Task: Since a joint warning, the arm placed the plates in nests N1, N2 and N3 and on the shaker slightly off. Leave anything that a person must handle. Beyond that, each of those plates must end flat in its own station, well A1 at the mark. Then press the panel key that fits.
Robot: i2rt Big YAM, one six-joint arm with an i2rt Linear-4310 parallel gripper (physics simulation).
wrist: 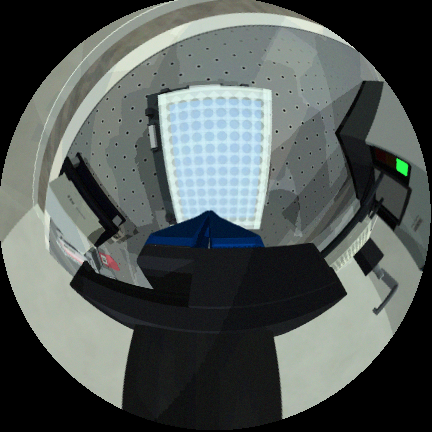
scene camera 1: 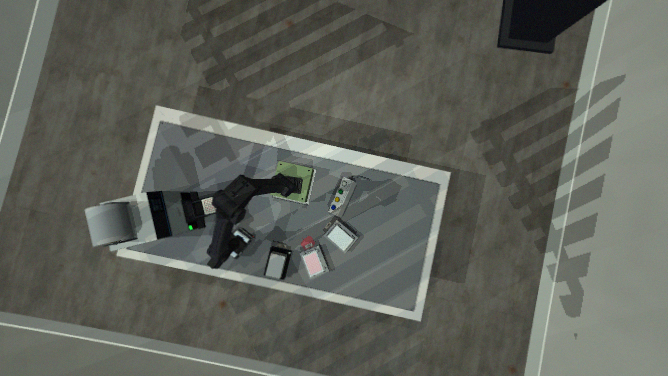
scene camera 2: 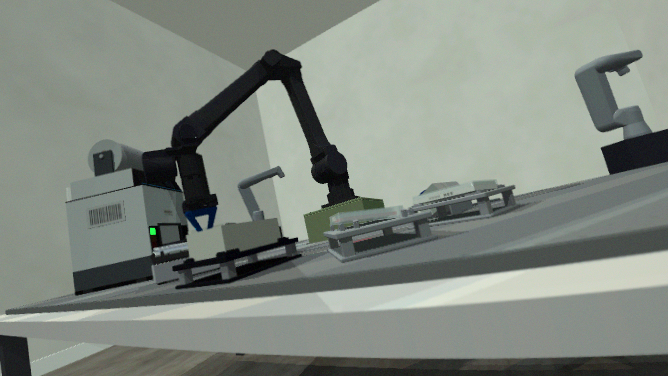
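My gripper point(scene camera 2: 200, 228) point(wrist: 209, 216) is shut and empty, blue fingertips together at the near short edge of the blue-welled plate point(scene camera 1: 243, 235) point(wrist: 215, 155). Whether they touch it is unclear. That plate sits on a dark station that shows along its left and far sides; the arm partly covers it in the overhead view. A pale, thick plate point(scene camera 1: 276, 265) point(scene camera 2: 250, 235) point(wrist: 75, 205) is on a black nest point(scene camera 2: 287, 242). A pink plate point(scene camera 1: 314, 263) point(scene camera 2: 367, 216) and a white plate point(scene camera 1: 341, 236) point(scene camera 2: 462, 187) are on grey nests. Well A1 marks and station labels are not readable.
The key panel point(scene camera 1: 342, 196) has blue, yellow, green and white keys. A red tag point(scene camera 1: 308, 242) point(wrist: 108, 261) lies by the pink plate. A grey machine point(scene camera 1: 177, 215) point(scene camera 2: 115, 225) with a green light stands left, beside another plate point(scene camera 1: 209, 205). The arm base is on a green block point(scene camera 1: 282, 197) point(scene camera 2: 317, 225).
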